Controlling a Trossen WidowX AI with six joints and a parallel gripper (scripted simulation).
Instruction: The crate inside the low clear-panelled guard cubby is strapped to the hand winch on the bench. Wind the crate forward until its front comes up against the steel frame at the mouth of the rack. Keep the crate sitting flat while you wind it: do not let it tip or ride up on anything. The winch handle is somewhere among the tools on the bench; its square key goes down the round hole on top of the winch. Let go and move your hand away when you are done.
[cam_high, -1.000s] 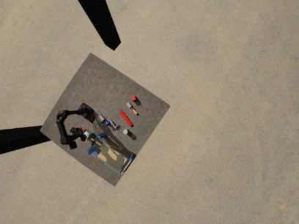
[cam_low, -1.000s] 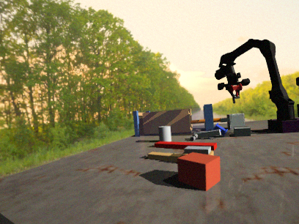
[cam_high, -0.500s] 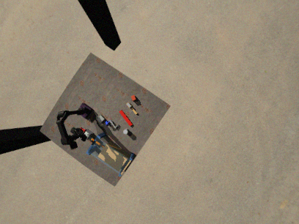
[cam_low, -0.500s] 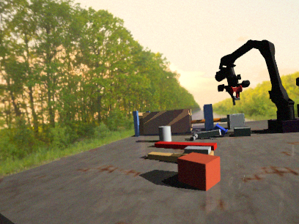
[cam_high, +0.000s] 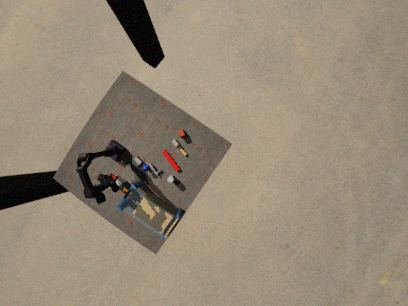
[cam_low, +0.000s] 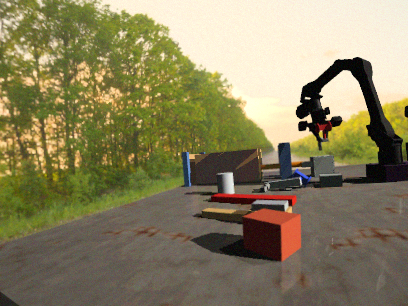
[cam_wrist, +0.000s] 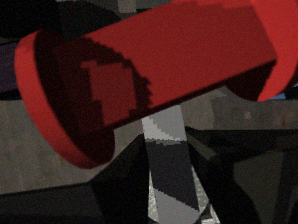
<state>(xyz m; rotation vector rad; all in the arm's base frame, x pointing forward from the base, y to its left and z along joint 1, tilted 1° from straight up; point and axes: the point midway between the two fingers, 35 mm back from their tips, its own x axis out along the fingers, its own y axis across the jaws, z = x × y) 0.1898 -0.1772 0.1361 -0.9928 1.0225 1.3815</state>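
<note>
Now: the red knob 3 cm to the left of my gripper tip and 4 cm above it. Round my gripper tip: winch handle with red grip: 1 cm to the right, 2 cm above; dark block: 3 cm ahead, 19 cm to the left, 13 cm below; winch: 1 cm behind, 8 cm to the right, 12 cm below.
</note>
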